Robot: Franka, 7 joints.
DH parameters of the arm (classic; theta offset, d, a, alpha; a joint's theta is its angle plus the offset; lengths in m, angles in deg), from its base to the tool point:
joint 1: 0 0.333 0 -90
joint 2: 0 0 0 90
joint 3: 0 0.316 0.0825 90
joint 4: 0 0 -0.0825 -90
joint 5: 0 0.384 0 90
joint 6: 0 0 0.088 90
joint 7: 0 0.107 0 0
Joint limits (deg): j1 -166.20..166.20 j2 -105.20..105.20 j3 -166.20..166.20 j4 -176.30..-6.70 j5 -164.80..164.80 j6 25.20..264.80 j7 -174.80..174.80
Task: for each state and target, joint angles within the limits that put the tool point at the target. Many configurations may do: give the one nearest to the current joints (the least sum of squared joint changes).
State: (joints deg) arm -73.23 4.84 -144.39 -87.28 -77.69 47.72 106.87
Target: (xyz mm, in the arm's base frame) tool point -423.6 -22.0 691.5
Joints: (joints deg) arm -50.75 13.35 -117.78 -99.41 -70.34 45.40 106.87
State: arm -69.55 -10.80 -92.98 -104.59 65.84 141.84 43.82
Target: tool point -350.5 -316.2 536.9
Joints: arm -73.70 -39.73 -60.49 -130.92 63.49 121.12 43.82
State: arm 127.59 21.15 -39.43 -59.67 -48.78 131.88 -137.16
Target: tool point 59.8 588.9 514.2
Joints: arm 128.09 5.16 -40.34 -104.61 -42.97 109.83 -137.16
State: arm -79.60 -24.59 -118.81 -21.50 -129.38 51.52 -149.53
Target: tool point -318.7 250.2 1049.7
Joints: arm -63.68 -16.23 -111.13 -35.24 -136.23 86.43 -149.53
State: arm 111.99 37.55 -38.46 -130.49 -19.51 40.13 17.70
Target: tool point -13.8 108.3 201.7
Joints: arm 124.67 40.81 -16.52 -158.01 -1.23 39.76 17.70
